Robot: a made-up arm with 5 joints.
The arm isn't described. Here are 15 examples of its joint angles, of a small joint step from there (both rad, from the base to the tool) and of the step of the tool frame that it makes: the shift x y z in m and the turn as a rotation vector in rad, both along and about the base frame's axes.
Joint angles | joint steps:
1: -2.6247 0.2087 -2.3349 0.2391 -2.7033 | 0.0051 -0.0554 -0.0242 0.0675 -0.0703
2: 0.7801 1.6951 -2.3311 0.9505 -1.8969 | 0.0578 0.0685 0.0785 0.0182 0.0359
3: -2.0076 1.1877 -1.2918 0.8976 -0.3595 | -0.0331 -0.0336 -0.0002 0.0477 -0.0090
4: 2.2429 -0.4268 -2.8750 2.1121 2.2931 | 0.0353 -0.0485 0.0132 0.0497 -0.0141
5: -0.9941 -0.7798 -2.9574 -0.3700 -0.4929 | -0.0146 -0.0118 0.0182 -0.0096 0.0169
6: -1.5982 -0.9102 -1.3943 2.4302 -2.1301 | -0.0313 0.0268 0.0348 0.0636 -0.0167
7: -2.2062 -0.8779 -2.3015 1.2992 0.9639 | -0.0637 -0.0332 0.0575 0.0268 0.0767
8: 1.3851 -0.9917 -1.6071 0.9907 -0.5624 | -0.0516 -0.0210 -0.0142 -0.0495 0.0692
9: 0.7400 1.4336 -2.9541 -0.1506 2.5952 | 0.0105 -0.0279 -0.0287 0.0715 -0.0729
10: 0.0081 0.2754 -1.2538 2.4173 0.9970 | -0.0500 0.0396 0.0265 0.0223 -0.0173
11: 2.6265 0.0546 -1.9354 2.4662 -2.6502 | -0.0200 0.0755 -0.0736 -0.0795 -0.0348
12: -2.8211 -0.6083 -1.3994 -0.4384 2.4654 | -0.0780 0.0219 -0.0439 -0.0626 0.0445
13: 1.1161 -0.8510 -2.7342 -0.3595 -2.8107 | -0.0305 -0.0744 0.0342 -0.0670 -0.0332
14: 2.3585 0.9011 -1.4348 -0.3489 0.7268 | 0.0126 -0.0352 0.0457 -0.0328 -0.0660
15: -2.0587 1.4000 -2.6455 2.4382 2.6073 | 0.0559 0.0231 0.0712 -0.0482 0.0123
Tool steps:
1: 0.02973 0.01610 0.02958 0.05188 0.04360 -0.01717
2: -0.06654 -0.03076 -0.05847 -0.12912 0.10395 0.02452
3: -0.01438 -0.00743 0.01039 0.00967 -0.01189 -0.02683
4: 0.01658 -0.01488 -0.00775 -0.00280 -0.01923 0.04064
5: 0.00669 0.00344 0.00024 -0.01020 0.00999 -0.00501
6: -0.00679 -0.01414 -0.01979 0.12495 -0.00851 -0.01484
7: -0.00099 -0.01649 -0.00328 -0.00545 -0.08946 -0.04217
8: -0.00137 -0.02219 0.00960 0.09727 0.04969 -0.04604
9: -0.00598 0.00348 0.02882 -0.06345 -0.03828 0.00374
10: -0.01444 -0.01891 -0.02333 0.01873 0.08810 -0.04845
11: -0.01401 0.01885 -0.00474 0.02324 0.07621 0.00975
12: 0.00397 0.02005 0.00574 -0.04949 0.07374 -0.04260
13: -0.02334 -0.01478 -0.02894 0.10695 -0.02616 -0.05222
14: -0.00059 -0.01095 0.00558 0.05232 -0.02016 0.05395
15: 0.03222 -0.00081 -0.04067 0.04643 -0.01013 0.05161
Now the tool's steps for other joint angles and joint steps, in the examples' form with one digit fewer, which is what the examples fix.
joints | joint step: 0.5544 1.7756 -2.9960 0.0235 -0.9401 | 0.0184 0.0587 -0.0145 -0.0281 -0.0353
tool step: -0.0141 0.0047 -0.0295 -0.0363 -0.0039 0.0316
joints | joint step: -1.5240 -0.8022 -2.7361 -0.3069 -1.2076 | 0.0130 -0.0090 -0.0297 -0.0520 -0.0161
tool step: -0.0069 0.0152 -0.0194 -0.0900 -0.0158 0.0012
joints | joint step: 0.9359 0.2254 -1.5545 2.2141 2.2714 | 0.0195 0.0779 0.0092 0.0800 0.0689
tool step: -0.0146 -0.0050 -0.0412 -0.1687 0.0517 -0.0196
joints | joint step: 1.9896 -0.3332 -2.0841 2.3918 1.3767 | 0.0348 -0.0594 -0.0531 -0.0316 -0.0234
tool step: 0.0096 -0.0440 0.0375 0.1316 0.0588 0.0580
